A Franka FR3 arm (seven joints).
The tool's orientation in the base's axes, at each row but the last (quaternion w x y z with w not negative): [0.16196, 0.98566, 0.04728, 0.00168]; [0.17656, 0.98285, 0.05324, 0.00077]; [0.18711, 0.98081, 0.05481, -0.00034]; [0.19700, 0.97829, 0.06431, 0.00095]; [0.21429, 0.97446, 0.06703, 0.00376]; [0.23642, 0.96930, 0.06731, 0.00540]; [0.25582, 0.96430, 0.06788, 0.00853]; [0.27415, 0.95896, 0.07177, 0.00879]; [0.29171, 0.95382, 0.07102, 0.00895]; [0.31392, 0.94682, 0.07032, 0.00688]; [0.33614, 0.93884, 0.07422, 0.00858]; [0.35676, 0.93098, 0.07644, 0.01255]
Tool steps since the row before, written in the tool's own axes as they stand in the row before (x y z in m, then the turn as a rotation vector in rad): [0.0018, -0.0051, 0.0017, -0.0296, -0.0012, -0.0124]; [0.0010, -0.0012, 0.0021, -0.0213, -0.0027, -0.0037]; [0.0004, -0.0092, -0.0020, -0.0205, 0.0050, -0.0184]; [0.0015, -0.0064, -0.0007, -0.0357, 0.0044, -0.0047]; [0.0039, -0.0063, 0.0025, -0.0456, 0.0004, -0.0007]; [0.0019, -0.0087, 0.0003, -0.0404, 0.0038, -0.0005]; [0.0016, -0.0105, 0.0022, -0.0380, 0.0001, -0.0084]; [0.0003, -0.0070, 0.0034, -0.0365, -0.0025, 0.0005]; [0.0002, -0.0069, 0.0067, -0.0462, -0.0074, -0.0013]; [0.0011, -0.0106, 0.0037, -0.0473, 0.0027, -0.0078]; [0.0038, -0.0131, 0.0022, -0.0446, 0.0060, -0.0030]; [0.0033, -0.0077, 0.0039, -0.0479, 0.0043, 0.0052]
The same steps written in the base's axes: [0.0014, 0.0044, -0.0033, -0.0298, 0.0023, 0.0117]; [0.0009, 0.0005, -0.0024, -0.0215, 0.0016, 0.0029]; [-0.0006, 0.0093, -0.0015, -0.0202, -0.0001, 0.0194]; [0.0007, 0.0063, -0.0019, -0.0350, -0.0067, 0.0069]; [0.0031, 0.0051, -0.0050, -0.0452, -0.0061, 0.0018]; [0.0008, 0.0078, -0.0043, -0.0396, -0.0085, 0.0031]; [0.0004, 0.0082, -0.0071, -0.0381, -0.0011, 0.0080]; [-0.0004, 0.0041, -0.0066, -0.0364, -0.0034, -0.0009]; [-0.0003, 0.0020, -0.0094, -0.0468, 0.0003, -0.0019]; [-0.0001, 0.0064, -0.0093, -0.0469, -0.0040, 0.0093]; [0.0022, 0.0092, -0.0101, -0.0435, -0.0092, 0.0076]; [0.0025, 0.0036, -0.0081, -0.0463, -0.0138, 0.0005]
